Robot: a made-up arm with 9 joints.
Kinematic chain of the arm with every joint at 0, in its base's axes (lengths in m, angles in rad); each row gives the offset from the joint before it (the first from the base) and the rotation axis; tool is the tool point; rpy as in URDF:
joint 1: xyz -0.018 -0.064 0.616 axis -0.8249 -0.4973 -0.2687
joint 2: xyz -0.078 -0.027 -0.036 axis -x
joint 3: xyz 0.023 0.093 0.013 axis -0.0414 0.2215 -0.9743
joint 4: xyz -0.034 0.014 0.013 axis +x
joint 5: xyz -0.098 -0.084 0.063 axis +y
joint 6: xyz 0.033 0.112 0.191 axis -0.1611 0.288 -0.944
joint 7: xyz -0.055 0 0.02 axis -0.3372 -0.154 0.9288
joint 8: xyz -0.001 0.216 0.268 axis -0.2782 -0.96 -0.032
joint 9: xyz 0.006 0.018 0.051 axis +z
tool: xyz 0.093 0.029 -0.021 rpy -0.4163 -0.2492 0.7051
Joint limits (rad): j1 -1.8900..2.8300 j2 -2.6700..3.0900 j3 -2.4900..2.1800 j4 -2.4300..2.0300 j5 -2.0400..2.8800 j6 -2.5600..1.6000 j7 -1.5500..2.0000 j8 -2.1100..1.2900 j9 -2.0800..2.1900
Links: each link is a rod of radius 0.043 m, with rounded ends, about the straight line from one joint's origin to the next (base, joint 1, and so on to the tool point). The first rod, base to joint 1, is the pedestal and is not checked.
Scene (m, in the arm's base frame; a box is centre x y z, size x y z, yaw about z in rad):
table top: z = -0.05
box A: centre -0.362 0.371 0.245 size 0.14 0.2 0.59 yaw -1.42
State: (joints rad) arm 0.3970 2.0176 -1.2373 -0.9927 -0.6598 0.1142 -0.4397 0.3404 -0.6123
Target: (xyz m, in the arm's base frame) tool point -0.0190 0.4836 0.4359
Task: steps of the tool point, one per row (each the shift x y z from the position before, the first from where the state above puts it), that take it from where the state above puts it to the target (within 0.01 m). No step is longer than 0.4 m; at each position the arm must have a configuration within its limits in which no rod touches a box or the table.
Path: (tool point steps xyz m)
1: 0.0282 0.0854 0.3422
2: 0.2100 0.0056 0.3130
3: 0.3412 -0.0360 0.1481
4: 0.3417 -0.0085 -0.0721
5: -0.1239 0.0989 0.0068
6: -0.1124 0.1344 -0.0799
7: -0.0619 0.1218 -0.1695
8: 0.0110 0.0593 -0.2254
9: 0.0791 -0.0322 -0.2233

